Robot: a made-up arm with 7 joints.
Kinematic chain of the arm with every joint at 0, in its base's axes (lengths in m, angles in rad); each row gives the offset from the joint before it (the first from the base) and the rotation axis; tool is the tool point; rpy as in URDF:
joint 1: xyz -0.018 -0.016 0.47 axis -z
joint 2: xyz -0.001 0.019 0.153 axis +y
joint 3: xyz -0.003 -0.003 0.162 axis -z
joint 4: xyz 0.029 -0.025 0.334 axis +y
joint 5: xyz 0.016 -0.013 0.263 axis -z
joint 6: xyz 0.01 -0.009 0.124 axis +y
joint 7: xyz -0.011 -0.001 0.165 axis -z
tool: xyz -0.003 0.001 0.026 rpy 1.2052 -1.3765 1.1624
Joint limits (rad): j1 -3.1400..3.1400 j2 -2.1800..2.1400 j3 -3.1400..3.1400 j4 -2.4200..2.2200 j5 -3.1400..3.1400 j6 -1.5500..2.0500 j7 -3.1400..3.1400
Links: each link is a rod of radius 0.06 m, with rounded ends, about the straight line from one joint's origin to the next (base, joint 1, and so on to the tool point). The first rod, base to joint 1, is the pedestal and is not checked.
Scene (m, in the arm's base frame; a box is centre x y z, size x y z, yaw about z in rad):
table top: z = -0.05
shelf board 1: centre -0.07 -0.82 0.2 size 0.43 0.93 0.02 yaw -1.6
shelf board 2: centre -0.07 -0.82 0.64 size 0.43 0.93 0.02 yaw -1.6
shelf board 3: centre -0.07 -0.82 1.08 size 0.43 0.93 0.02 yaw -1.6
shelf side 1: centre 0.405 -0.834 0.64 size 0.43 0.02 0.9 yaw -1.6
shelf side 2: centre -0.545 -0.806 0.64 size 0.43 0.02 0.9 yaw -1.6
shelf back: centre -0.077 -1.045 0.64 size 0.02 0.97 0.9 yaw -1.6
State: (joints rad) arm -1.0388 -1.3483 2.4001 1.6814 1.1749 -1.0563 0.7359
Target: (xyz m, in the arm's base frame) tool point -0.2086 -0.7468 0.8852
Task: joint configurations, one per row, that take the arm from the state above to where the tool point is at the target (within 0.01 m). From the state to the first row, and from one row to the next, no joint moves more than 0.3 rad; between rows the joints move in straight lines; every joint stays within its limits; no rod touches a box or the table.
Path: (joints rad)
1: -0.8912 -1.2956 2.4718 1.7473 1.2535 -1.1797 0.4850
2: -0.7437 -1.2430 2.5435 1.8133 1.3322 -1.3032 0.2342
3: -0.5961 -1.1903 2.6153 1.8792 1.4108 -1.4266 -0.0167
4: -0.4486 -1.1377 2.6870 1.9452 1.4895 -1.5500 -0.2676
5: -0.4041 -0.9903 2.5613 1.9495 1.4591 -1.5500 -0.0186
6: -0.3597 -0.8430 2.4357 1.9538 1.4287 -1.5500 0.2303
7: -0.3152 -0.6957 2.3101 1.9581 1.3983 -1.5500 0.4793
8: -0.2708 -0.5484 2.1845 1.9624 1.3679 -1.5500 0.7282
9: -0.4306 -0.6600 2.2072 1.7608 1.2764 -1.4279 0.7299
10: -0.5904 -0.7716 2.2300 1.5592 1.1849 -1.3058 0.7316
11: -0.7502 -0.8832 2.2527 1.3575 1.0934 -1.1837 0.7333

